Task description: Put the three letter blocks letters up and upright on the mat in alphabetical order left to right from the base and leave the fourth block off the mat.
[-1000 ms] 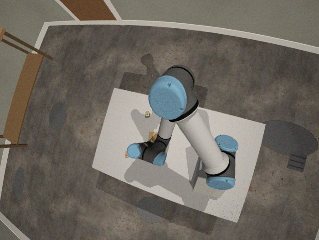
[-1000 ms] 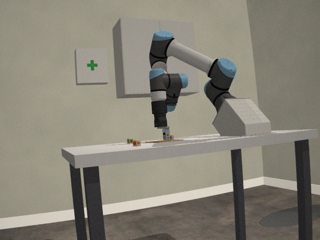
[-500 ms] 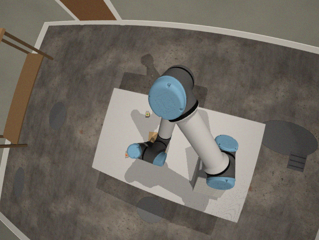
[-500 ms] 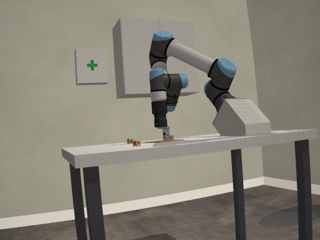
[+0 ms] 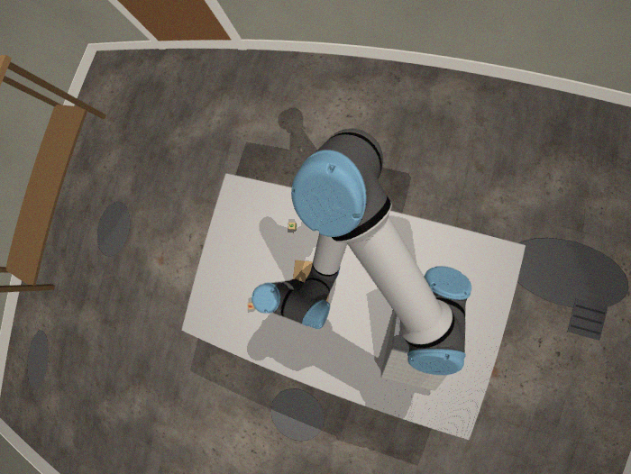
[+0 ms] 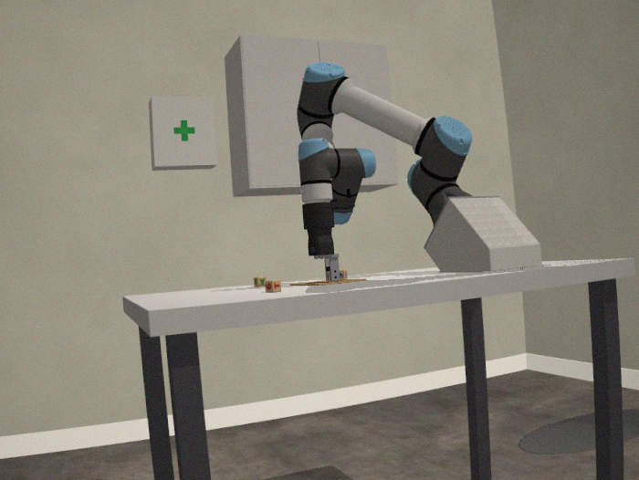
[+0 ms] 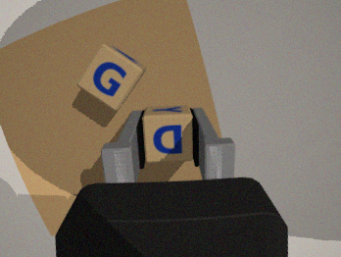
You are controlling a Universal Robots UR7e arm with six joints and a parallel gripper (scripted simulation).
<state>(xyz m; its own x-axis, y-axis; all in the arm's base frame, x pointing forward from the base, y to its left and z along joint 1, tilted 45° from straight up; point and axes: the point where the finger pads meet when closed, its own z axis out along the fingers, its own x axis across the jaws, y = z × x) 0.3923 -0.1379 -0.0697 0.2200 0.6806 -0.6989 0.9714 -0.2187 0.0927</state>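
The tan mat is 1 cm behind my hand, 4 cm to the right of it and 2 cm below it. Also, from my hand: red-marked block (21 cm ahead, 8 cm to the left, 1 cm below).
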